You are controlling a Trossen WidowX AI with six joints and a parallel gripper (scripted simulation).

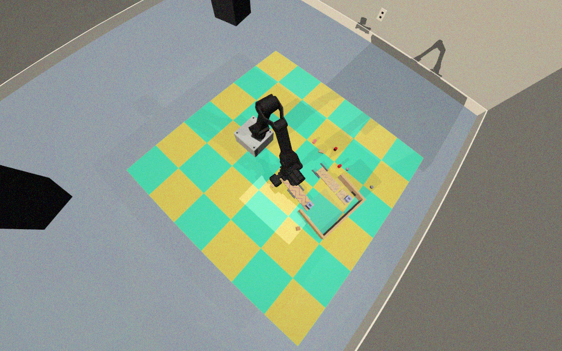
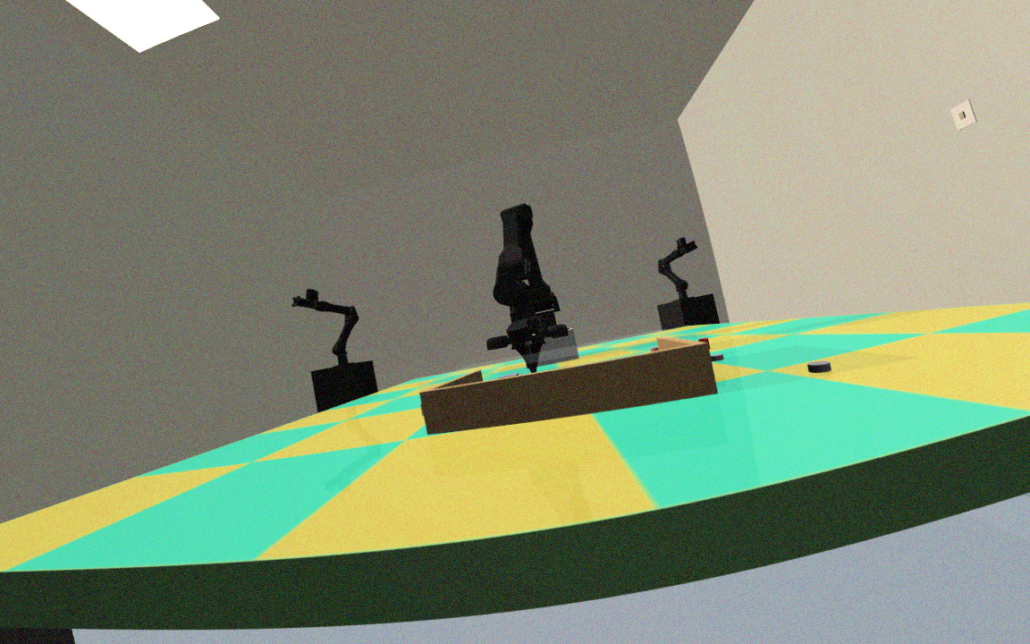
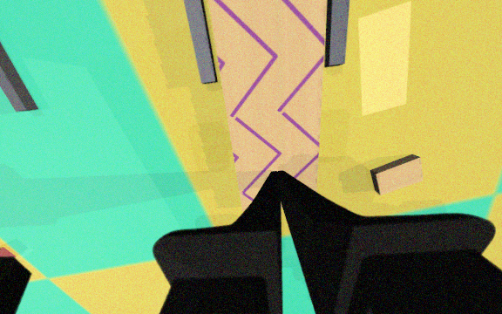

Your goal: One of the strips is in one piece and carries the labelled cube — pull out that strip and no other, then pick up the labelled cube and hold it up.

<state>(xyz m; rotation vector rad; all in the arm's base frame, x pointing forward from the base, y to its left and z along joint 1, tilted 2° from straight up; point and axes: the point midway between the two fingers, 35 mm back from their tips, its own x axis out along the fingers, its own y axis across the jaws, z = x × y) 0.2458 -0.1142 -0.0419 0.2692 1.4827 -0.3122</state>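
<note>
Right now my gripper tip is 9 cm short of the zigzag strip and 4 cm to the left of it. Round my gripper tip: pink block 30 cm to the left, 4 cm ahead; then tan block 21 cm to the right, 20 cm ahead.
</note>
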